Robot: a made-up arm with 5 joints.
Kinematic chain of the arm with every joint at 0, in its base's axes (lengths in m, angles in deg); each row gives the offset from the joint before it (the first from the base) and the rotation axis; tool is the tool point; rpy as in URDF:
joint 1: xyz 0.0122 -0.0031 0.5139 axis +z
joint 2: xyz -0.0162 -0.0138 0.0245 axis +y
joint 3: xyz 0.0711 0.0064 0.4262 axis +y
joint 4: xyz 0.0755 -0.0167 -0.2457 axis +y
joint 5: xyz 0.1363 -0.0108 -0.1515 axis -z
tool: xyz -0.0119 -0.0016 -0.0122 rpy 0 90 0
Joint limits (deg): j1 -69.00..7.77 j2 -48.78..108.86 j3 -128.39..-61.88 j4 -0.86..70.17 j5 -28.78..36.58
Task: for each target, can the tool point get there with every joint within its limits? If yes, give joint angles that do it. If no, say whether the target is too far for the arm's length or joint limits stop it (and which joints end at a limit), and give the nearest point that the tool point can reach.
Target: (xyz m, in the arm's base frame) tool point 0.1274 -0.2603 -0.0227
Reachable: yes | joints -57.84 96.54 -71.94 37.60 -14.11
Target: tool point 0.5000 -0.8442 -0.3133
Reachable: no: too far | nearest point 0.3469 -0.5802 -0.0172 | short by 0.425 m
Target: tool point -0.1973 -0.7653 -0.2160
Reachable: no: too far | nearest point 0.1773 -0.5505 -0.0824 | short by 0.452 m
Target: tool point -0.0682 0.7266 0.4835
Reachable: no: joint limits stop it (at a limit: joint 1, joint 3, joint 4, joint 5) | nearest point 0.2502 0.0000 0.1446 | short by 0.863 m
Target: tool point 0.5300 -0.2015 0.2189
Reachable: yes | joints -17.15 65.19 -73.13 32.81 -2.02
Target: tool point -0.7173 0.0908 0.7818
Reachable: no: joint limits stop it (at a limit: joint 2, joint 3, joint 4, joint 5) | nearest point -0.4599 0.0577 1.2898 | short by 0.570 m
